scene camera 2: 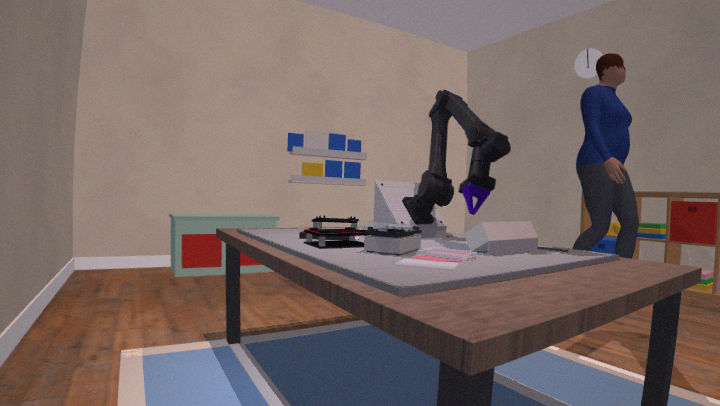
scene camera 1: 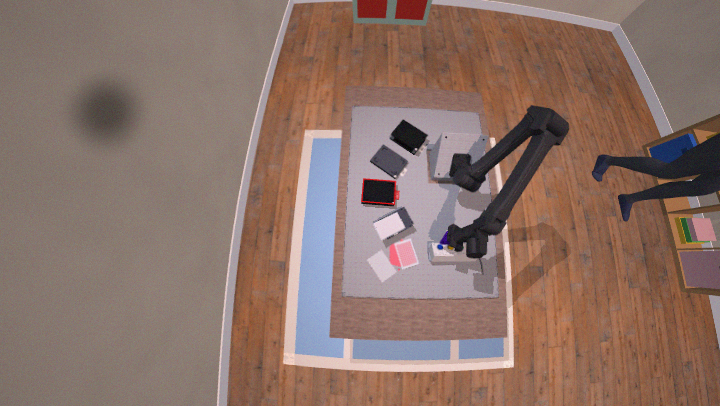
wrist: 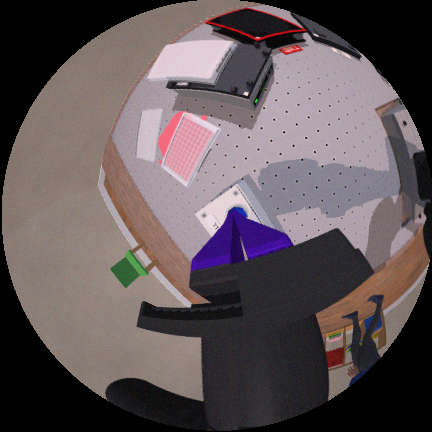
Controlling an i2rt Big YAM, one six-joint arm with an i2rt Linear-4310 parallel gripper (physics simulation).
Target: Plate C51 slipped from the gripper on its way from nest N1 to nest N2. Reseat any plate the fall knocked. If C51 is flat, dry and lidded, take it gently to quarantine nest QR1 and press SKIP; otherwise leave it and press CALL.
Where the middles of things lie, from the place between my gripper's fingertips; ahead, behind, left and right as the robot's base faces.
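Scene:
Positions counted from my hand: pink well plate (wrist: 193, 137), 5 cm to the left, 14 cm ahead, 9 cm below; white lid (wrist: 149, 122), 11 cm to the left, 25 cm ahead, 10 cm below. Of the things named here, going by their middles, the pink well plate is the nearest to my hand.

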